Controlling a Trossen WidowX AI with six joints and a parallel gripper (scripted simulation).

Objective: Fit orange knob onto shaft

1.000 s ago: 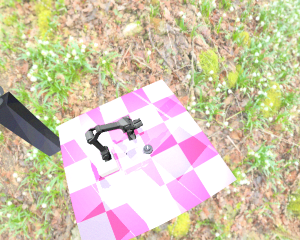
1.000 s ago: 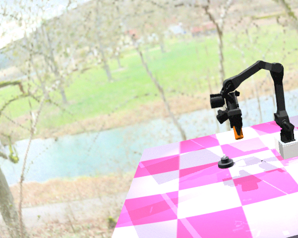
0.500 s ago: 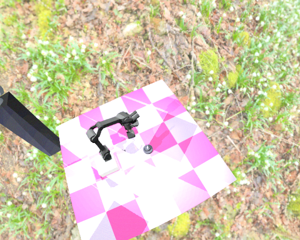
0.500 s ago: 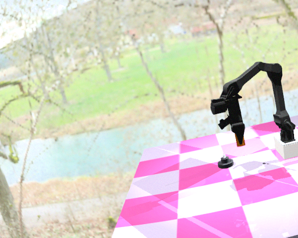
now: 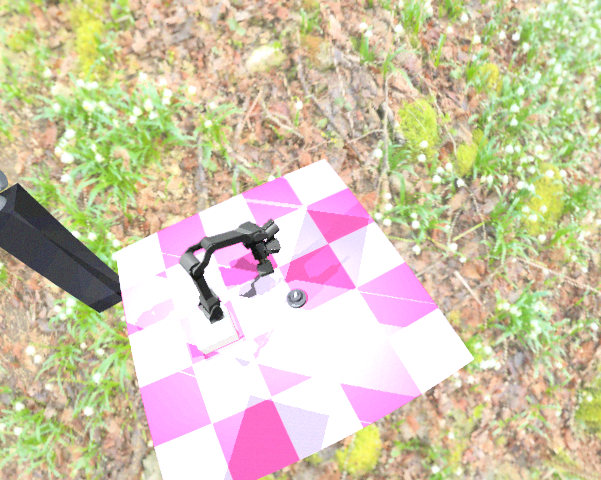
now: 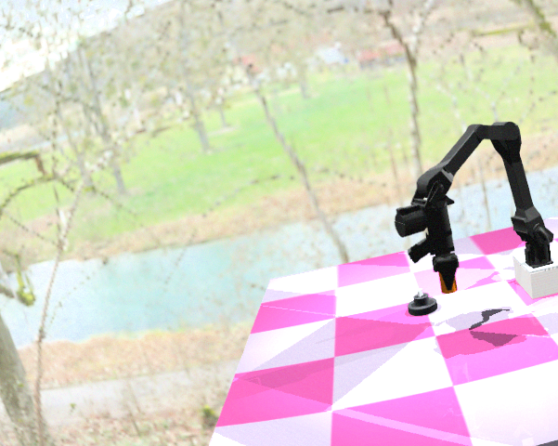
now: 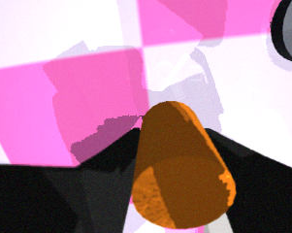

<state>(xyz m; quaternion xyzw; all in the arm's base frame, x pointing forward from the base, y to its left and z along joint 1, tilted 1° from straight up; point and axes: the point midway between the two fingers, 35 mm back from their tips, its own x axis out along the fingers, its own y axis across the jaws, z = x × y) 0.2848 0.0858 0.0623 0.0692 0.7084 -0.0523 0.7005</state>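
Right now the round pedestal is 17 cm to the right of my gripper tip, 8 cm below it and 5 cm ahead of it. From my gripper tip the other things lie so: orange knob (3 cm above).
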